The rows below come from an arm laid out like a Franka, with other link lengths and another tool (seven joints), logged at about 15 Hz.
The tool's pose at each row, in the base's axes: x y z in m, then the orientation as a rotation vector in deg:
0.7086, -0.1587, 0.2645, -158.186, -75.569, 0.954
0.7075, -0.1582, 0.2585, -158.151, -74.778, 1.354
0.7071, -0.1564, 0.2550, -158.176, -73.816, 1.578
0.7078, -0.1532, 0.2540, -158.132, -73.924, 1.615
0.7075, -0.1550, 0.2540, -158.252, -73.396, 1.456
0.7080, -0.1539, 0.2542, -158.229, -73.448, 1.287
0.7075, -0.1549, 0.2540, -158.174, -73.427, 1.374
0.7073, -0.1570, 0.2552, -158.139, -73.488, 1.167
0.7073, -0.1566, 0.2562, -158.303, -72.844, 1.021
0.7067, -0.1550, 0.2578, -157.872, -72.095, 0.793
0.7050, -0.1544, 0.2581, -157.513, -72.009, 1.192
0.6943, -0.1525, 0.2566, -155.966, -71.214, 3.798
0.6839, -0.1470, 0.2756, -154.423, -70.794, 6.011
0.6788, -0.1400, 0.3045, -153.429, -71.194, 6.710
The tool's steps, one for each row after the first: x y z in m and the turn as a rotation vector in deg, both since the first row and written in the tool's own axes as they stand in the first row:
-0.0005, -0.0007, 0.0061, 0.440, -0.060, 0.466
0.0006, -0.0019, 0.0097, 0.844, -0.006, 1.046
0.0035, -0.0032, 0.0109, 0.850, -0.034, 0.971
0.0019, -0.0023, 0.0108, 0.905, 0.123, 1.313
0.0031, -0.0027, 0.0106, 0.858, 0.222, 1.271
0.0020, -0.0024, 0.0108, 0.935, 0.195, 1.270
0.0003, -0.0013, 0.0094, 0.884, 0.319, 1.219
0.0006, -0.0017, 0.0085, 0.948, 0.475, 1.643
0.0015, -0.0033, 0.0070, 1.517, 0.925, 1.962
0.0009, -0.0050, 0.0068, 1.956, 0.839, 1.924
-0.0044, -0.0144, 0.0089, 4.242, 0.002, 2.037
-0.0062, -0.0274, -0.0091, 6.261, -0.712, 1.914
-0.0032, -0.0380, -0.0372, 7.118, -0.866, 1.405

